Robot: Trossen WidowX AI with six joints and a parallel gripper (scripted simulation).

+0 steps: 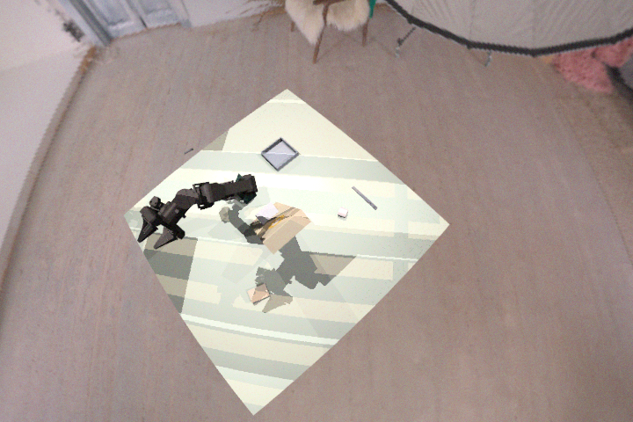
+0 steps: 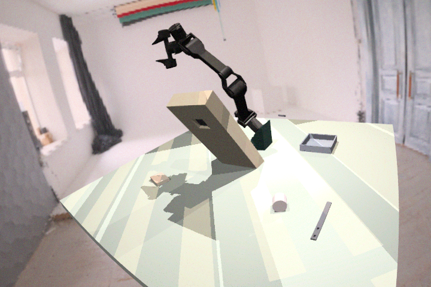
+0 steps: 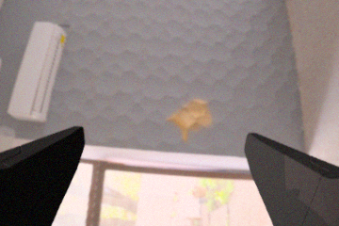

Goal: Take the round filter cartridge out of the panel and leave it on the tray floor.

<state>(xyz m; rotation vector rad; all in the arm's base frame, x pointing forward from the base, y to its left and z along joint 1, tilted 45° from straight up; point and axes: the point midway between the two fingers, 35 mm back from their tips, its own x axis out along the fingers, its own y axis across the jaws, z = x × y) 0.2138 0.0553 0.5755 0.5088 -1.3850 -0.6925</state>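
The round filter cartridge is 34 cm to the left of my gripper tip, 28 cm below it and 18 cm ahead of it. Round my gripper tip: small tan block: 55 cm below, 23 cm ahead, 6 cm to the left; grey tray: 69 cm to the left, 54 cm below, 19 cm behind.
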